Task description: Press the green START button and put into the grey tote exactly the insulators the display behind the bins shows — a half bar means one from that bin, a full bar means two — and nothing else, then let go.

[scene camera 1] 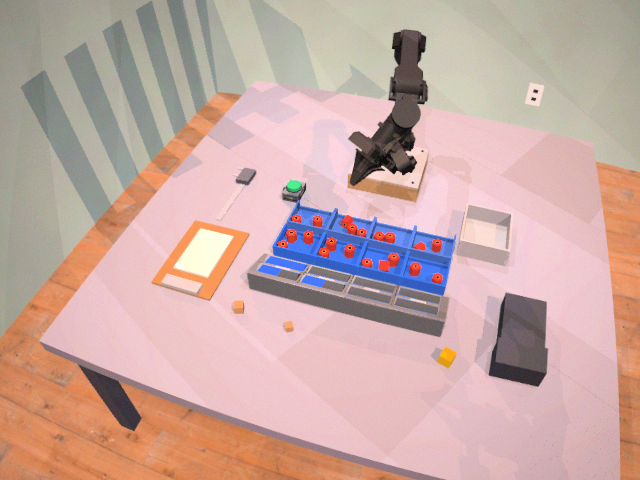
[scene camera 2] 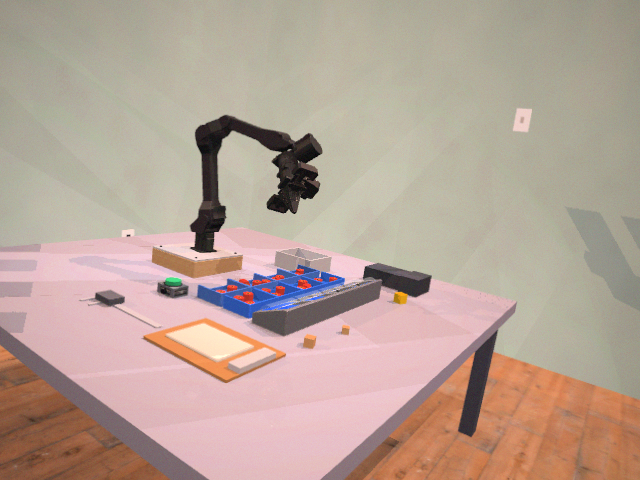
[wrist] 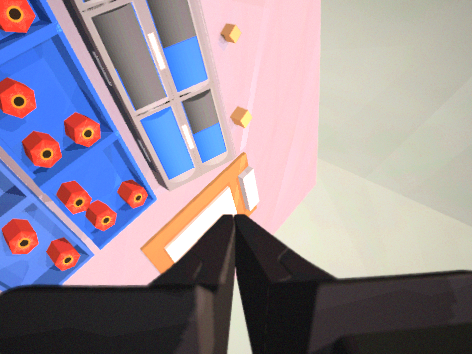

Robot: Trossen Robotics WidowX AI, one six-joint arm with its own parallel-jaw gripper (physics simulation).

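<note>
The green START button point(scene camera 1: 293, 184) point(scene camera 2: 173, 281) stands left of the blue bins point(scene camera 1: 316, 260) point(scene camera 2: 235, 308) point(wrist: 45, 65). The bins form two rows of four and hold red insulators, some tipped. In scene camera 1, the grey display point(scene camera 1: 346, 304) point(scene camera 2: 330, 308) point(wrist: 172, 184) shows, in its leftmost column, a full blue far bar and a half near bar. Its second column has a grey far bar and a half near bar; the two right columns are grey. The grey tote point(scene camera 1: 483, 254) point(scene camera 2: 289, 259), right of the bins, looks empty. My gripper point(scene camera 1: 353, 181) point(scene camera 2: 294, 210) point(wrist: 233, 225) is shut, empty, high above the table.
An orange board point(scene camera 1: 232, 248) point(scene camera 2: 160, 336) point(wrist: 155, 250) lies left of the display. Two small orange cubes point(scene camera 1: 238, 306) point(scene camera 1: 288, 326) and a yellow cube point(scene camera 1: 447, 357) point(scene camera 2: 400, 297) lie near it. A black block point(scene camera 1: 522, 330) point(scene camera 2: 395, 279) is at the right; a grey plug point(scene camera 1: 246, 176) point(scene camera 2: 109, 297) is at the left.
</note>
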